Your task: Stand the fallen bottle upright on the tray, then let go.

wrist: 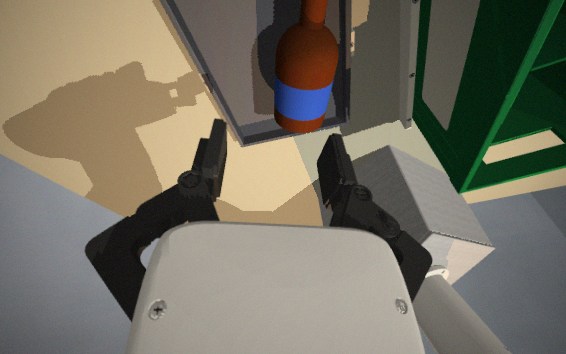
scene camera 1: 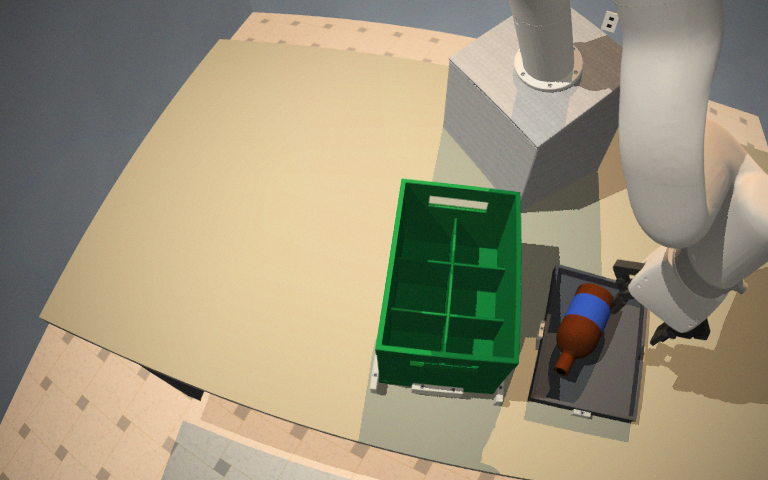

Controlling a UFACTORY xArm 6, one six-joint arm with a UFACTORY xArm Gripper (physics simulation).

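Places are measured from the arm's base along level axes (x ahead, y left, z up), in millimetres.
Where they show: gripper, fingertip midpoint: [wrist: 276, 142] [scene camera 1: 635, 321]; arm's base, link origin: [scene camera 1: 548, 64].
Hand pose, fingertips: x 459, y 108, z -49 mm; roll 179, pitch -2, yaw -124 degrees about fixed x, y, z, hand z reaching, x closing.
Note:
Things, the pixels of their top centre, and the offset from my fingertips. "spot": a spot on its surface instead. Level surfaces: height alone.
- brown-red bottle, top centre: [wrist: 310, 81] [scene camera 1: 587, 324] 40 mm back, 29 mm right, 118 mm down
- dark grey tray, surface spot: [wrist: 227, 55] spot: 3 mm back, 62 mm left, 191 mm down
- green crate, top centre: [scene camera 1: 456, 263] 76 mm back, 257 mm right, 21 mm down
- beige table top, surface height: 197 mm down
The brown-red bottle [scene camera 1: 578, 335] [wrist: 305, 62] with a blue label lies on its side in the dark grey tray [scene camera 1: 617, 379] [wrist: 227, 55]. In the scene view its neck points to the near left and its base lies near the tray's far end. In the wrist view its neck points up and its base faces the gripper. My gripper [scene camera 1: 635, 323] [wrist: 276, 142] is open with nothing between its fingers. It hangs over the tray's right side in the scene view, one finger appearing close to the bottle's label; whether they touch cannot be told.
A green crate [scene camera 1: 396, 370] [wrist: 511, 100] with dividers stands left of the tray in the scene view. White brackets [scene camera 1: 437, 389] sit at its foot. The arm's grey pedestal [scene camera 1: 489, 138] [wrist: 425, 185] stands behind. The beige table top [scene camera 1: 243, 198] extends left of the crate.

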